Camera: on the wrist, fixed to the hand. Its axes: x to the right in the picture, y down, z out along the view.
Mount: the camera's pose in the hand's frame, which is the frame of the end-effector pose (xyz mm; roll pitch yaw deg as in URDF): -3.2 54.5 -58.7 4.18 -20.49 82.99
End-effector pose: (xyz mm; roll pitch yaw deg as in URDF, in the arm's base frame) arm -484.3 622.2 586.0 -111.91 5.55 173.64
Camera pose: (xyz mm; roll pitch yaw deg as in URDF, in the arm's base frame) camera -470.1 695.9 557.8 -139.77 88.37 122.29
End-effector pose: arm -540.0 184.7 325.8 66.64 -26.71 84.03
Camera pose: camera -616.6 177.7 348.3 -81.25 -69.69 -103.80
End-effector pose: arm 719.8 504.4 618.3 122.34 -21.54 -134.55
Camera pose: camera 756.4 512.4 689.2 -156.24 -36.76 127.32
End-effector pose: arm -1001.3 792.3 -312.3 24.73 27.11 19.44
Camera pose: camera -1041.7 856.6 -338.0 41.73 -35.25 78.17
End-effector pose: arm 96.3 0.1 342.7 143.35 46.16 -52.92
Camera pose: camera 122.7 -49.2 400.2 133.75 -6.17 -126.75
